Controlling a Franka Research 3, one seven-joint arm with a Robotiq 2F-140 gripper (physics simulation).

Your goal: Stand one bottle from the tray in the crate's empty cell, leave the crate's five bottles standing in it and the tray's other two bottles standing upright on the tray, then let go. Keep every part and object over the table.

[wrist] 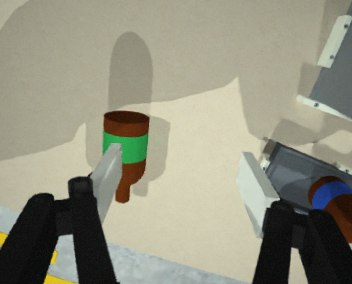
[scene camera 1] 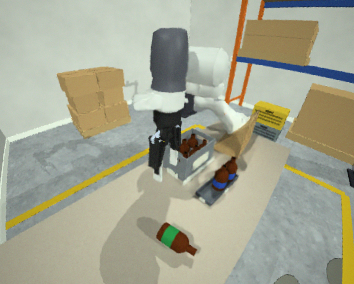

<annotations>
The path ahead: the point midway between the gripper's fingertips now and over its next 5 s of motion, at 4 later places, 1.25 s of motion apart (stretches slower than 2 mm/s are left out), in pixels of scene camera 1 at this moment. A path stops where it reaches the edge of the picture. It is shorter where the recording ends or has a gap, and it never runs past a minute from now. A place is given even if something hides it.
My gripper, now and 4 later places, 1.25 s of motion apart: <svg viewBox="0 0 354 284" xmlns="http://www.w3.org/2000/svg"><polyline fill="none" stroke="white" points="166,171 160,166 160,168 160,170 166,186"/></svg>
</annotations>
